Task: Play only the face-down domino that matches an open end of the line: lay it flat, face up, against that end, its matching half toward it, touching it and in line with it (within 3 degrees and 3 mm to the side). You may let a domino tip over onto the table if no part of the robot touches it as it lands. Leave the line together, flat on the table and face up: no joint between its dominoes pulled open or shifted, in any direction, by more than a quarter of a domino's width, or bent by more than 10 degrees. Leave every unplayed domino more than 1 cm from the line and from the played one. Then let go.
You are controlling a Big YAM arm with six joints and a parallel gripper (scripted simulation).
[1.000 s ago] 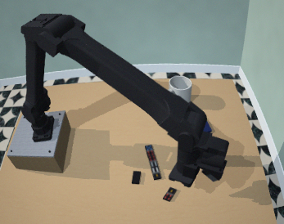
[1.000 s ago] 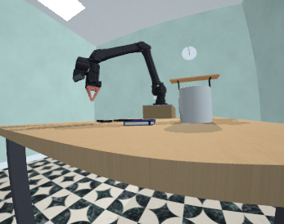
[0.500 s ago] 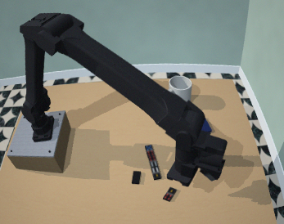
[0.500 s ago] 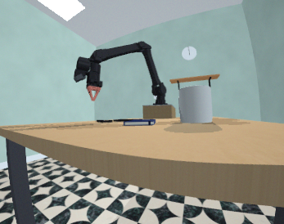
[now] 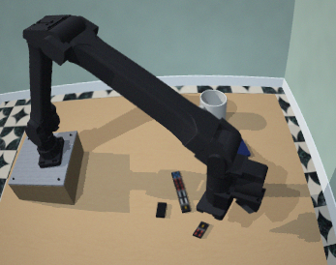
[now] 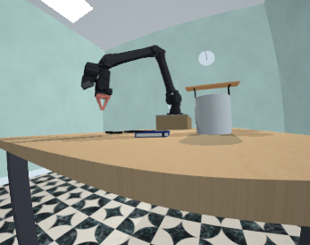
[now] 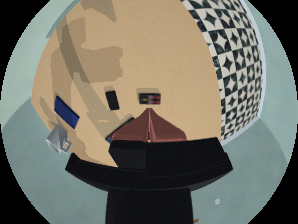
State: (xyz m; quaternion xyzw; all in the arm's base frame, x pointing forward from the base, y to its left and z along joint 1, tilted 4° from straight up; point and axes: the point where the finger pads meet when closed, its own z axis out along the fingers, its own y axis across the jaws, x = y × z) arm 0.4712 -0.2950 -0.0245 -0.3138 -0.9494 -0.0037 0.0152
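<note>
My gripper is now 3 cm past the domino, 2 cm to the right of it and 12 cm above it. From my hand the other things lie so: white mug 10 cm ahead, 47 cm to the left, 8 cm below.
</note>
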